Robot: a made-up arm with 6 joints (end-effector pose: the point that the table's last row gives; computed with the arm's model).
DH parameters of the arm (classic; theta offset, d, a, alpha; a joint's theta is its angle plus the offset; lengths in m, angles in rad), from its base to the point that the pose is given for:
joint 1: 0 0.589 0 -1.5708
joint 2: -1.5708 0 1.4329 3.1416
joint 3: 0 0 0 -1.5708
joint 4: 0 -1.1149 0 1.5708
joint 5: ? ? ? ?
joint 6: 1.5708 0 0 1.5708
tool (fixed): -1.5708 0 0 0
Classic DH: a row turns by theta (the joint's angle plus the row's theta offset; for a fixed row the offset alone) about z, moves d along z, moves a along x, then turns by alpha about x.
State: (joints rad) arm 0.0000 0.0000 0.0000 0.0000 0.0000 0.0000
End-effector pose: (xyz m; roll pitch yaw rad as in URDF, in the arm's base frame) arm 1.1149 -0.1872 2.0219 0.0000 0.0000 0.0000
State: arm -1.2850 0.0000 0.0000 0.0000 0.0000 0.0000
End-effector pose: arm 0.1347 -1.1224 2.0219 0.0000 0.0000 -1.2850
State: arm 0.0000 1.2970 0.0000 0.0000 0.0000 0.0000
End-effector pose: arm 1.6810 -0.1872 -0.0969 0.0000 1.2970 0.0000
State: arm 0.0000 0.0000 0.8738 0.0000 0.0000 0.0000
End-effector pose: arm 0.7157 -0.1872 2.8768 0.0000 -0.8738 0.0000
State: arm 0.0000 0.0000 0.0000 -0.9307 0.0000 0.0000
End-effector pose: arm 1.1149 -0.1118 1.8718 0.9307 0.0000 0.0000
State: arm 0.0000 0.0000 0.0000 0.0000 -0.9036 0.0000
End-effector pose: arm 1.1149 -0.1872 2.0219 0.0000 0.9036 0.0000
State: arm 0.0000 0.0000 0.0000 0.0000 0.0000 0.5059
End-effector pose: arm 1.1149 -0.1872 2.0219 -0.5059 0.0000 0.0000
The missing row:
joint 5: 0 0.1872 0 -1.5708
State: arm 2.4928 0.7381 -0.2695 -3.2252 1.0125 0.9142
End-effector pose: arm -1.3658 0.8016 0.7146 -1.0163 1.1179 -0.8114
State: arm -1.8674 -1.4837 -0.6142 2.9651 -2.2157 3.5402
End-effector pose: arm 0.3906 0.6474 1.5866 2.6293 -0.0484 1.4151
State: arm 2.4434 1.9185 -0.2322 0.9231 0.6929 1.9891
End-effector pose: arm -0.5870 0.6401 -0.9137 -0.9881 1.0251 -2.0767
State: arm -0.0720 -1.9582 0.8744 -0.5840 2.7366 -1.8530
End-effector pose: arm -2.3626 0.0138 0.4850 1.1426 0.6343 -0.3451
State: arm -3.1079 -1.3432 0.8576 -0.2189 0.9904 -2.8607
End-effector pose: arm 2.0126 0.2507 1.8371 -0.1525 0.0378 0.2164
